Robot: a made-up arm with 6 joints. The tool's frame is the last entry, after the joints.
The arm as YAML. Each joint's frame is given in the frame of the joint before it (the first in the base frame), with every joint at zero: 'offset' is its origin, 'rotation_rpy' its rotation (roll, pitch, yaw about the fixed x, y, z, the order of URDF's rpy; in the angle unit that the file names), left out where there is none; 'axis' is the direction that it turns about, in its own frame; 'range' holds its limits. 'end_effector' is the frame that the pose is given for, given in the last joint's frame.
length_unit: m
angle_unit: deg
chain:
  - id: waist
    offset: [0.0, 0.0, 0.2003]
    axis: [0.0, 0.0, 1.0]
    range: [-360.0, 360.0]
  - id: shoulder
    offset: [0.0, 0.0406, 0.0]
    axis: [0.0, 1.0, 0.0]
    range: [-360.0, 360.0]
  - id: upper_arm
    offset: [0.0, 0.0, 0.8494]
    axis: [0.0, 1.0, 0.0]
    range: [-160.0, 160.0]
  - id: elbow
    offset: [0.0, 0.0, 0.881]
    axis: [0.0, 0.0, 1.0]
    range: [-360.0, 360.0]
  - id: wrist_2
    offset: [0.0, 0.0, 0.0]
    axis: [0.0, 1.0, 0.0]
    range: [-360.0, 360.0]
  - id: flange
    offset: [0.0, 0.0, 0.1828]
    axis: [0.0, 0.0, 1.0]
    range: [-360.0, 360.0]
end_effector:
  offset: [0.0, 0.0, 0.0]
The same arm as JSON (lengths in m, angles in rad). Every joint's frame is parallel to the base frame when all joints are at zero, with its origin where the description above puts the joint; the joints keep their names.
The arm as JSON. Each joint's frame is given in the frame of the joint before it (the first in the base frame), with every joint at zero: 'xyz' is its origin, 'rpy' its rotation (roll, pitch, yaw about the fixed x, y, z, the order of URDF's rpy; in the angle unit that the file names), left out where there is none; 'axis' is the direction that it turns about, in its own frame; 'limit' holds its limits. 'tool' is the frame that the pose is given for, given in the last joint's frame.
{"units": {"length": "m", "angle": "rad"}, "joints": [
  {"name": "waist", "type": "revolute", "origin": {"xyz": [0.0, 0.0, 0.2003]}, "axis": [0.0, 0.0, 1.0], "limit": {"lower": -6.2832, "upper": 6.2832}},
  {"name": "shoulder", "type": "revolute", "origin": {"xyz": [0.0, 0.0406, 0.0]}, "axis": [0.0, 1.0, 0.0], "limit": {"lower": -6.2832, "upper": 6.2832}},
  {"name": "upper_arm", "type": "revolute", "origin": {"xyz": [0.0, 0.0, 0.8494]}, "axis": [0.0, 1.0, 0.0], "limit": {"lower": -2.7925, "upper": 2.7925}},
  {"name": "elbow", "type": "revolute", "origin": {"xyz": [0.0, 0.0, 0.881]}, "axis": [0.0, 0.0, 1.0], "limit": {"lower": -6.2832, "upper": 6.2832}},
  {"name": "wrist_2", "type": "revolute", "origin": {"xyz": [0.0, 0.0, 0.0]}, "axis": [0.0, 1.0, 0.0], "limit": {"lower": -6.2832, "upper": 6.2832}},
  {"name": "flange", "type": "revolute", "origin": {"xyz": [0.0, 0.0, 0.1828]}, "axis": [0.0, 0.0, 1.0], "limit": {"lower": -6.2832, "upper": 6.2832}}
], "tool": {"origin": {"xyz": [0.0, 0.0, 0.0]}}}

